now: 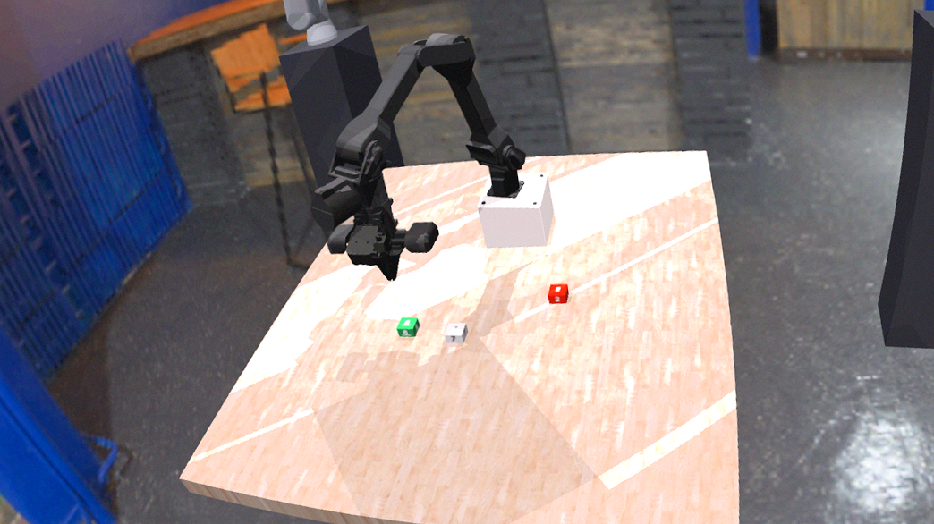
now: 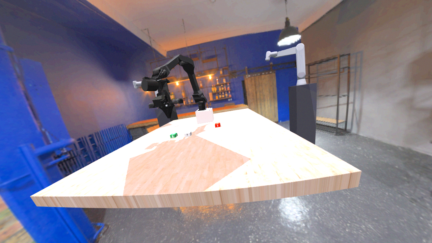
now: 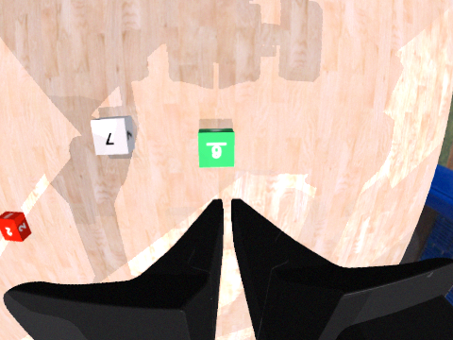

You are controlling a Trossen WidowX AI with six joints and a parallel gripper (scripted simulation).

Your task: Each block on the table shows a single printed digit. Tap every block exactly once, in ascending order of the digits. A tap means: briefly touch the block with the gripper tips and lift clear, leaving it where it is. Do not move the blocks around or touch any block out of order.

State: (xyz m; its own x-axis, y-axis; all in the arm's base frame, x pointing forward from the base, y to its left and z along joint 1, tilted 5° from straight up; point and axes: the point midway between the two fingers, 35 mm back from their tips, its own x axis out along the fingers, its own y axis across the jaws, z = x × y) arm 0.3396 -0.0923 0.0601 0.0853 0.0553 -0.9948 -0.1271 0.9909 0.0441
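My gripper tip is now 11 cm above the green block. From my gripper tip the other things lie so: red block: 25 cm to the left, 13 cm behind, 11 cm below; then white block: 11 cm below, 10 cm to the left.
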